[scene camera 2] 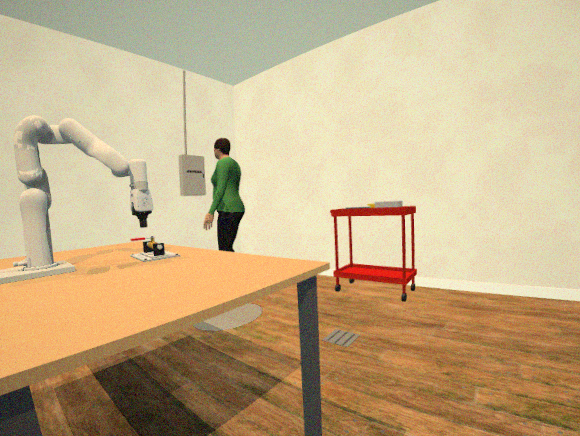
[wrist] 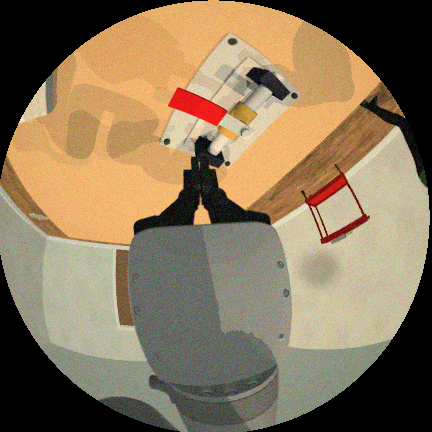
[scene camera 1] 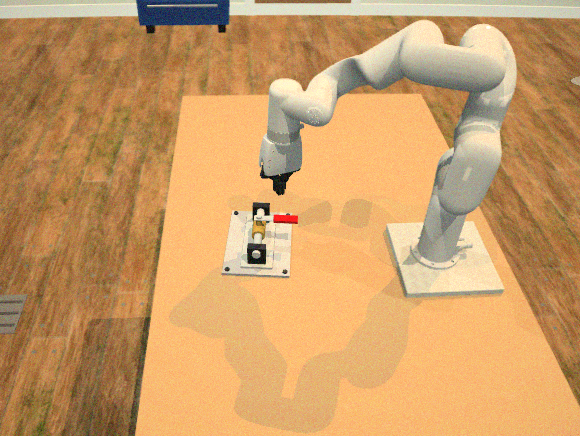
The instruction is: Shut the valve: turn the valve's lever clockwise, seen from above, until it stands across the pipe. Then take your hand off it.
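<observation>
The valve's red lever (scene camera 1: 285, 219) (scene camera 2: 138, 239) (wrist: 198, 106) stands across the pipe, pointing toward the robot's base. The valve has a brass body (scene camera 1: 258, 230) (wrist: 243, 114) on a pipe between two black brackets, on a pale base plate (scene camera 1: 232, 250) (scene camera 2: 172, 255) (wrist: 227, 50). My gripper (scene camera 1: 280, 193) (scene camera 2: 143, 226) (wrist: 198, 166) is shut and empty. It hangs above the valve's far end in scene camera 1, apart from the lever, pointing down. In the wrist view the fingertips overlap the edge of the near black bracket.
The wooden table (scene camera 1: 350, 400) (scene camera 2: 200, 295) bears the valve and the robot's pale base (scene camera 1: 450, 285). A person in green (scene camera 2: 227, 185) stands beyond the table. A red cart (scene camera 2: 372, 212) (wrist: 346, 230) stands by the wall. A blue cabinet (scene camera 1: 183, 14) stands at the back.
</observation>
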